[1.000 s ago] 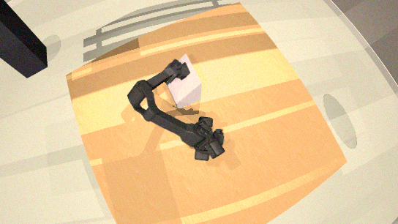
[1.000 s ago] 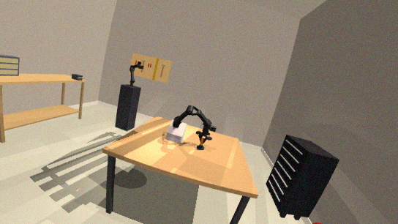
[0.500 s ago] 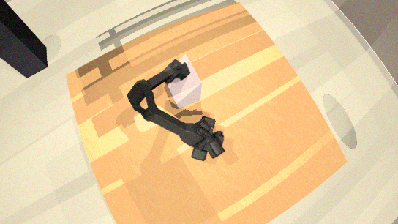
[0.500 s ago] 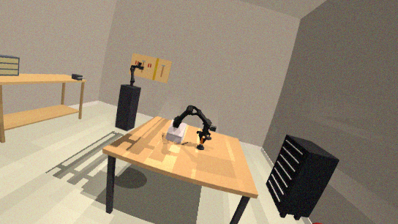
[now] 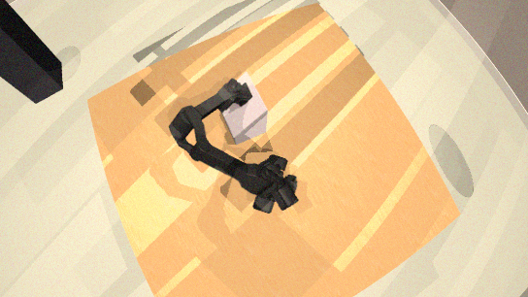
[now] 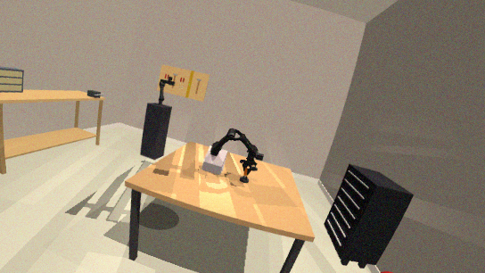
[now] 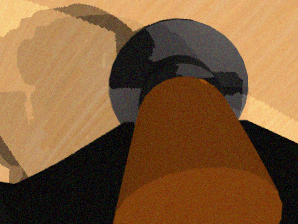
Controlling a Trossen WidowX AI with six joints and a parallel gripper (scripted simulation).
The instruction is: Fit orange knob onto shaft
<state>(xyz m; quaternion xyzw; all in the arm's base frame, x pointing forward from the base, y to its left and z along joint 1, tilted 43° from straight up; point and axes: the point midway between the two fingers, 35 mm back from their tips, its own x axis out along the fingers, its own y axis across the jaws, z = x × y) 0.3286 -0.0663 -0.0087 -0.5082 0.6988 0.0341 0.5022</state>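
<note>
The orange knob is 30 mm above my gripper tip. The rest, counted from my gripper tip: dark round pedestal (40 mm below).
</note>
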